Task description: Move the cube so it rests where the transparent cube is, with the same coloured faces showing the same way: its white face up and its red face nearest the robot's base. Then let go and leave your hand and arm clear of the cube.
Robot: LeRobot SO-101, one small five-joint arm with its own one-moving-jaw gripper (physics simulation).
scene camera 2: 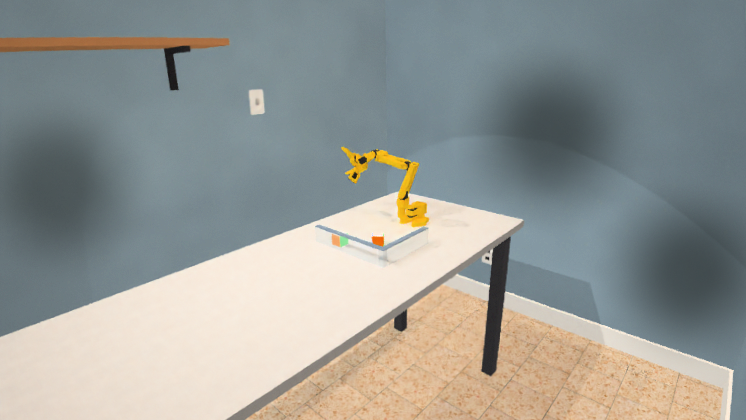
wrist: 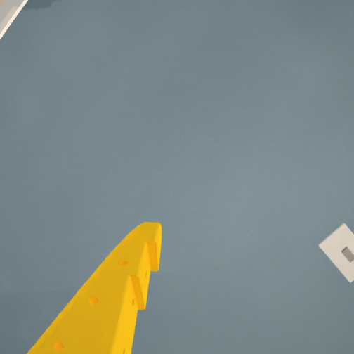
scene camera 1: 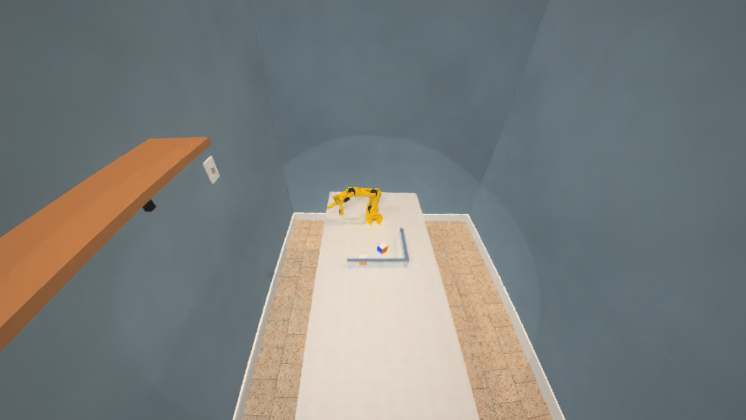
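Note:
The cube [scene camera 1: 382, 249] [scene camera 2: 377, 240] sits on the table inside the corner of a low L-shaped wall. Its top is white; a blue and an orange-red side show in the first scene view, the orange-red one in the second. A paler cube [scene camera 1: 362, 263] [scene camera 2: 340, 240], which looks like the transparent one, stands apart from it, behind the wall's long side. It shows orange and green sides, with white on top. My gripper [scene camera 1: 334, 211] [scene camera 2: 344, 160] is wide open and empty, high above the table and away from both cubes. One notched jaw [wrist: 107, 305] shows in the wrist view.
The see-through wall [scene camera 1: 375, 259] [scene camera 2: 407, 237] has a blue-grey top edge and runs along two sides of the cubes' area. The arm's base [scene camera 1: 373, 219] [scene camera 2: 415, 212] stands on the white table [scene camera 1: 381, 333] [scene camera 2: 208, 313]. A wooden shelf [scene camera 1: 104, 208] [scene camera 2: 104, 44] is on the room wall.

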